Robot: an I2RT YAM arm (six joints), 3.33 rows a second.
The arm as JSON. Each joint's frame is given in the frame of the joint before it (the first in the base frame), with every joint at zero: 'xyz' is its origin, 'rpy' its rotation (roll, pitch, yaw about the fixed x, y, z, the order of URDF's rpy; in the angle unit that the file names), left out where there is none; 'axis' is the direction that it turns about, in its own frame. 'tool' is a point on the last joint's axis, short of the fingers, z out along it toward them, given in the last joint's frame.
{
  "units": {
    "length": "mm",
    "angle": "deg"
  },
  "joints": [
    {
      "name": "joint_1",
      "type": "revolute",
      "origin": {
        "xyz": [
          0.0,
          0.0,
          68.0
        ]
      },
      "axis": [
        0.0,
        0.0,
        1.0
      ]
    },
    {
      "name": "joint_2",
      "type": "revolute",
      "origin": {
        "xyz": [
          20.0,
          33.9,
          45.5
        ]
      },
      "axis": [
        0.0,
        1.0,
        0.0
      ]
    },
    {
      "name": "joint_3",
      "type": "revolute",
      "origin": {
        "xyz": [
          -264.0,
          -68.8,
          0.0
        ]
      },
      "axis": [
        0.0,
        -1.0,
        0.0
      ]
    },
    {
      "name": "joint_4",
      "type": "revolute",
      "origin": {
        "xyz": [
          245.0,
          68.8,
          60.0
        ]
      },
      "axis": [
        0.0,
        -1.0,
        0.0
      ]
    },
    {
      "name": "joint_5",
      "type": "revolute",
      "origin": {
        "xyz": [
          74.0,
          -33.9,
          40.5
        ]
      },
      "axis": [
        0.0,
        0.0,
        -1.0
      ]
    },
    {
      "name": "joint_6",
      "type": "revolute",
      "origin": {
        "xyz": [
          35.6,
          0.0,
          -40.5
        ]
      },
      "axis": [
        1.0,
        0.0,
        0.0
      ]
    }
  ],
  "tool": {
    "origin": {
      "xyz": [
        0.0,
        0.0,
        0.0
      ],
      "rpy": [
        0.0,
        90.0,
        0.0
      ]
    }
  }
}
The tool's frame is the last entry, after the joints.
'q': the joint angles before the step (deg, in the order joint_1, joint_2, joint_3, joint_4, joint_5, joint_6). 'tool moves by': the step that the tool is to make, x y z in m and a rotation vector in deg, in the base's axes. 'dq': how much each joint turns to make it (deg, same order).
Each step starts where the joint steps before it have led.
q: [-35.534 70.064 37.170 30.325 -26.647 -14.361]
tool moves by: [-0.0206 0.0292 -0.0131 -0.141 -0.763 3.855]
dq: [2.644 -7.655 -7.768 0.961 -1.221 0.300]
